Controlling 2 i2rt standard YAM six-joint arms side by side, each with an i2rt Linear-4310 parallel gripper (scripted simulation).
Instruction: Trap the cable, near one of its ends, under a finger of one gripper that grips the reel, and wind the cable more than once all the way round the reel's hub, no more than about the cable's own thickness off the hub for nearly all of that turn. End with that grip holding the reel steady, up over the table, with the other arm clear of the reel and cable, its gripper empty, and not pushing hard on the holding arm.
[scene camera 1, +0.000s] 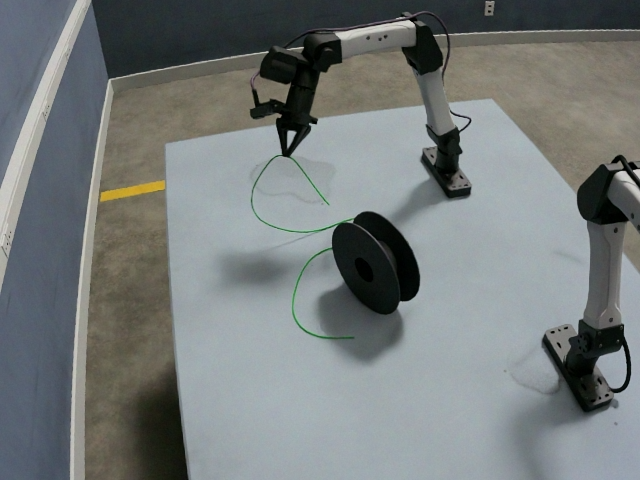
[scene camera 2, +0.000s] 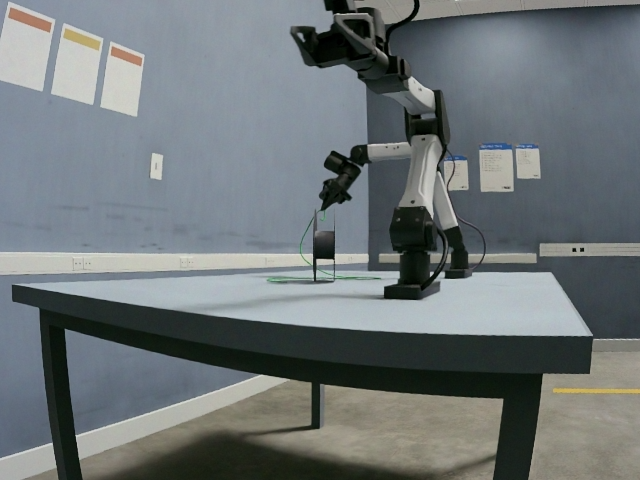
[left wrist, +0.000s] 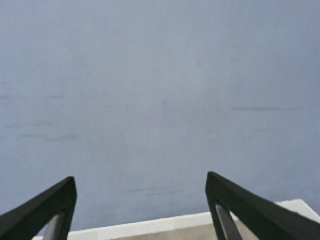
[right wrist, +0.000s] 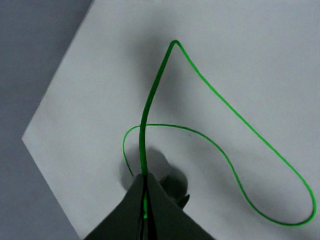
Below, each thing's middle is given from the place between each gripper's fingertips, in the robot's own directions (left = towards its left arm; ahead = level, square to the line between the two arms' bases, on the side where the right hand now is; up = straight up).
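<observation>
With my left hand (scene camera 2: 310, 24), I am 0.3 m above the black reel (scene camera 1: 380, 282), and that same hand is 0.7 m to the left of the reel and 0.29 m short of it.
Measured from my right hand (scene camera 1: 285, 157), the black reel is 0.13 m below. It is also 0.25 m to the left of that hand and 0.12 m behind it.
</observation>
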